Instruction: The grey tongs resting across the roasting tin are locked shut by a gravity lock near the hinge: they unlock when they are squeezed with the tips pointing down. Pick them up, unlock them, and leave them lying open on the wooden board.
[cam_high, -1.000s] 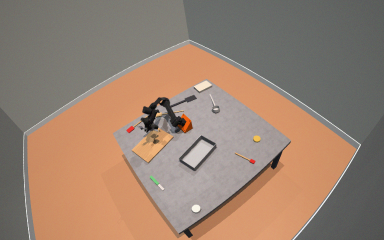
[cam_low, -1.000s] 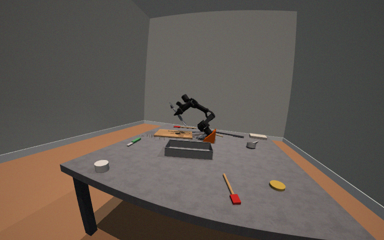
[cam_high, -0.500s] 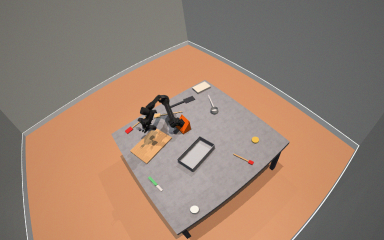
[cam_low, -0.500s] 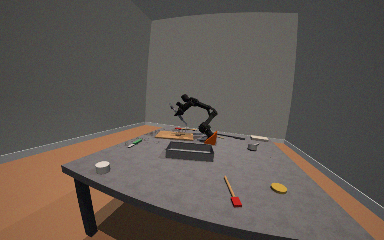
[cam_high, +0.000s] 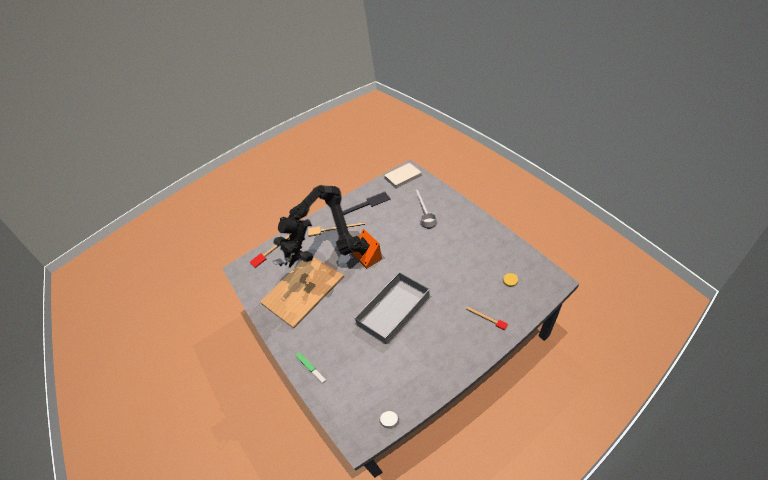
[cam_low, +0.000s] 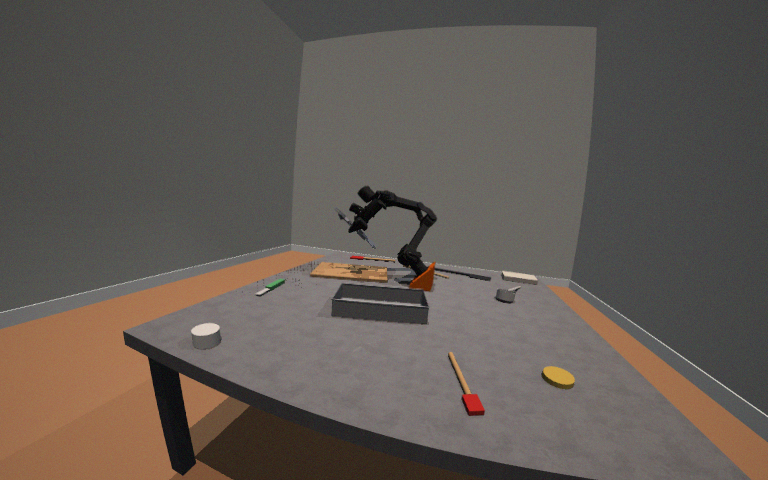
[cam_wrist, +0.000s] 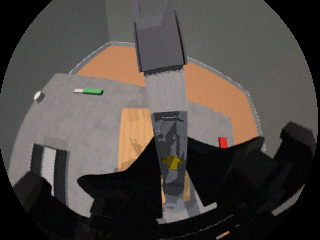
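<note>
The wooden board is 20 mm behind my gripper tip, 20 mm to the left of it and 200 mm below it. Round my gripper tip: red-headed spatula: 350 mm behind, 30 mm to the right, 200 mm below; green-handled tool: 390 mm ahead, 140 mm to the right, 200 mm below; grey roasting tin: 340 mm ahead, 310 mm to the left, 180 mm below.
</note>
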